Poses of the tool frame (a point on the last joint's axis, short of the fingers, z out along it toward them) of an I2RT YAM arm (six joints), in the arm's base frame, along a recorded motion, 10 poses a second.
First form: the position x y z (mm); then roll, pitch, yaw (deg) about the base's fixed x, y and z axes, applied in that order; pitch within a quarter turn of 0, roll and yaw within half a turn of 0.
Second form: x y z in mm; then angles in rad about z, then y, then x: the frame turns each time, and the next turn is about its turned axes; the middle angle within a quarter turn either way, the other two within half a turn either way. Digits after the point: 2 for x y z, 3 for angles.
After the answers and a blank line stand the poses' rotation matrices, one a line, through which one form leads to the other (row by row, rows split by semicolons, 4 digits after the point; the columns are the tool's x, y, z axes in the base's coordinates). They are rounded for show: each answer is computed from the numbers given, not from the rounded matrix.
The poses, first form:
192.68 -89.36 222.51 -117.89 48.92 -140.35
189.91 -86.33 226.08 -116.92 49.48 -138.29
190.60 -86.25 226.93 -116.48 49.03 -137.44
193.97 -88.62 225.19 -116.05 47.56 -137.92
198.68 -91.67 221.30 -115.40 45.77 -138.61
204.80 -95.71 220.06 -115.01 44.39 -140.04
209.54 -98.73 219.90 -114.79 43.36 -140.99
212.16 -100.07 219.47 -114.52 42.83 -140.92
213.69 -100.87 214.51 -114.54 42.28 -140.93
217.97 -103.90 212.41 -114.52 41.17 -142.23
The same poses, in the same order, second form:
192.68 -89.36 222.51 -2.450 0.854 -2.058
189.91 -86.33 226.08 -2.414 0.864 -2.041
190.60 -86.25 226.93 -2.399 0.856 -2.033
193.97 -88.62 225.19 -2.407 0.830 -2.025
198.68 -91.67 221.30 -2.419 0.799 -2.014
204.80 -95.71 220.06 -2.444 0.775 -2.007
209.54 -98.73 219.90 -2.461 0.757 -2.003
212.16 -100.07 219.47 -2.460 0.748 -1.999
213.69 -100.87 214.51 -2.460 0.738 -1.999
217.97 -103.90 212.41 -2.482 0.719 -1.999

-0.5059 0.2145 0.8355; -0.4193 0.7853 -0.4555; -0.7538 -0.5808 -0.3074
-0.4850 0.2048 0.8502; -0.4323 0.7890 -0.4366; -0.7602 -0.5793 -0.2942
-0.4829 0.1962 0.8534; -0.4435 0.7855 -0.4316; -0.7551 -0.5869 -0.2924
-0.5009 0.1978 0.8426; -0.4522 0.7703 -0.4496; -0.7380 -0.6063 -0.2963
-0.5233 0.2020 0.8279; -0.4612 0.7498 -0.4745; -0.7165 -0.6301 -0.2992
-0.5477 0.2144 0.8087; -0.4590 0.7312 -0.5047; -0.6995 -0.6476 -0.3021
-0.5649 0.2204 0.7951; -0.4576 0.7182 -0.5242; -0.6866 -0.6601 -0.3048
-0.5693 0.2185 0.7926; -0.4623 0.7121 -0.5284; -0.6798 -0.6672 -0.3044
-0.5744 0.2134 0.7903; -0.4663 0.7082 -0.5301; -0.6728 -0.6730 -0.3073
-0.5950 0.2192 0.7732; -0.4611 0.6949 -0.5519; -0.6583 -0.6849 -0.3124

